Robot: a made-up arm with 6 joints.
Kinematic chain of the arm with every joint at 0, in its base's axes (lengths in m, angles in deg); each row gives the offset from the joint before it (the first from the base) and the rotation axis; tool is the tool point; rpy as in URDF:
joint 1: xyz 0 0 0.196 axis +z
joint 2: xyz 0 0 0 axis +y
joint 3: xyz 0.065 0 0.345 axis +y
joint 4: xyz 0.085 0 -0.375 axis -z
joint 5: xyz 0 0 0 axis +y
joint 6: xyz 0.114 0 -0.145 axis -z
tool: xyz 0 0 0 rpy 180 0 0
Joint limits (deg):
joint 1: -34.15..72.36
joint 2: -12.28..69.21
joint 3: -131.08..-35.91
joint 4: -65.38..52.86
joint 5: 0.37..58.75
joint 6: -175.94..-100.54
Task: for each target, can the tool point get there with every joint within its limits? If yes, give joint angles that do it. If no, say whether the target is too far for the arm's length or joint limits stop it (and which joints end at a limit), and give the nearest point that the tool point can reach.
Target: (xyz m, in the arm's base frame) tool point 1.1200 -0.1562 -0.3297
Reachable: no: too far | nearest point 0.7935 -0.1107 -0.0831 | short by 0.412 m
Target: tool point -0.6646 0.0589 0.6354
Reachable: no: joint limits stop it (at a limit: joint 1, joint 2, joint 3, joint 4, joint 5) | nearest point -0.0389 0.2169 1.0436 | short by 0.764 m
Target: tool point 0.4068 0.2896 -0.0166
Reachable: yes | joints 31.38 27.23 -43.24 -34.53 18.38 -120.58
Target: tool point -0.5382 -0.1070 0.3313
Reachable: no: joint limits stop it (at a limit: joint 1, joint 2, joint 3, joint 5) | nearest point -0.0152 0.0812 -0.2183 | short by 0.782 m
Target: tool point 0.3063 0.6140 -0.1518
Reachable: yes | joints 63.89 63.04 -91.86 39.93 35.83 -112.78
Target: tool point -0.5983 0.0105 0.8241
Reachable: no: joint limits stop it (at a limit: joint 1, joint 2, joint 3, joint 4, joint 5) | nearest point -0.0389 0.2169 1.0436 | short by 0.635 m
